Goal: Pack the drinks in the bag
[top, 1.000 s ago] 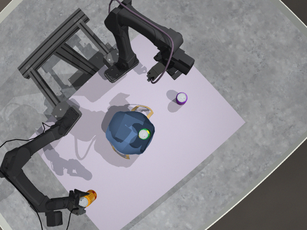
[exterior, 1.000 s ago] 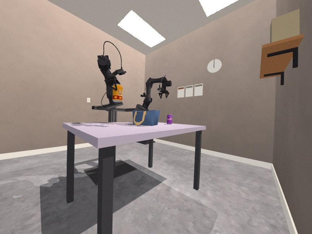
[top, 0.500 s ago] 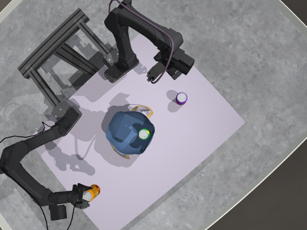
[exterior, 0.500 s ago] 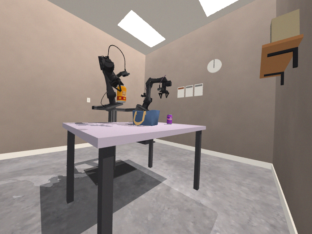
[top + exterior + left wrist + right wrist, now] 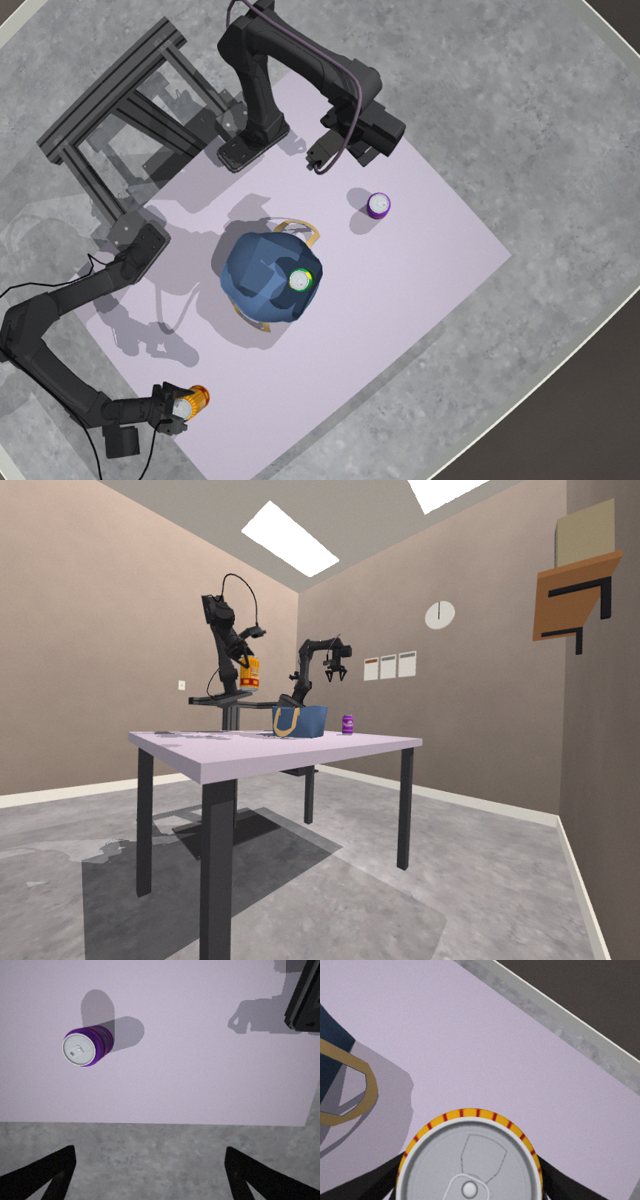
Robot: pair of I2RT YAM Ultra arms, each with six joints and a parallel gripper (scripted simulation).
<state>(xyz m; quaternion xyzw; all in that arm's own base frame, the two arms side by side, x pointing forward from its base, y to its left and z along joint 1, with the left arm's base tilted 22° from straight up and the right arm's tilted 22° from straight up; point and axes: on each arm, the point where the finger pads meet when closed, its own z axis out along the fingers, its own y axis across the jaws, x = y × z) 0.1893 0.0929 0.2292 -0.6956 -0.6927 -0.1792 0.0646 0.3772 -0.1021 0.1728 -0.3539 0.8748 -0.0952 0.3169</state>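
Observation:
Now: the green can 410 mm to the left of my right hand, 200 mm below it and 50 mm behind it. From my right hand the other things lie so: purple can: 720 mm to the left, 200 mm below, 50 mm behind; then orange can: 20 mm below.

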